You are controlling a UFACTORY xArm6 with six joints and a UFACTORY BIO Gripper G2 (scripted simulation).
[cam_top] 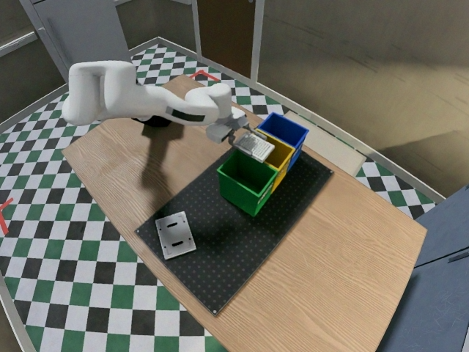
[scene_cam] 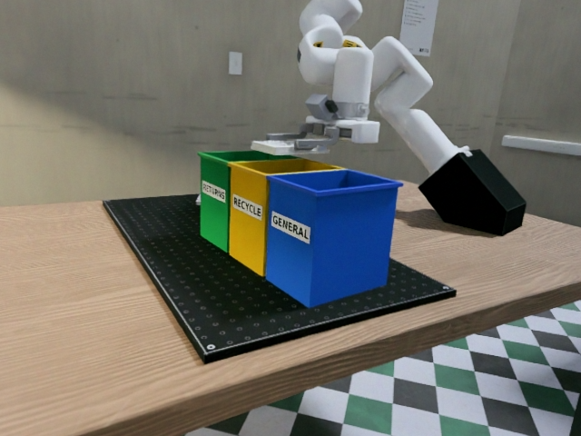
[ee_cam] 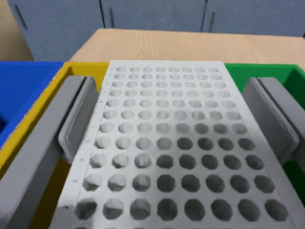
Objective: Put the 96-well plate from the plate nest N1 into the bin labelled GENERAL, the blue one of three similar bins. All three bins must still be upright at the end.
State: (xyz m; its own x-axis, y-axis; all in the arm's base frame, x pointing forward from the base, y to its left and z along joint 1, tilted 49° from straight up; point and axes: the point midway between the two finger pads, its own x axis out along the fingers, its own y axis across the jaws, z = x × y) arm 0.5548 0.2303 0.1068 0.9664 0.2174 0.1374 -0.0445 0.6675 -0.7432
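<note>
Right now my hand is 17 cm to the right of the blue general bin, 13 cm above it and 3 cm short of it. Round my hand: green returns bin (13 cm below, 9 cm to the right, 4 cm ahead); white 96-well plate (1 cm below); yellow recycle bin (13 cm below, 4 cm to the left, 3 cm ahead).
</note>
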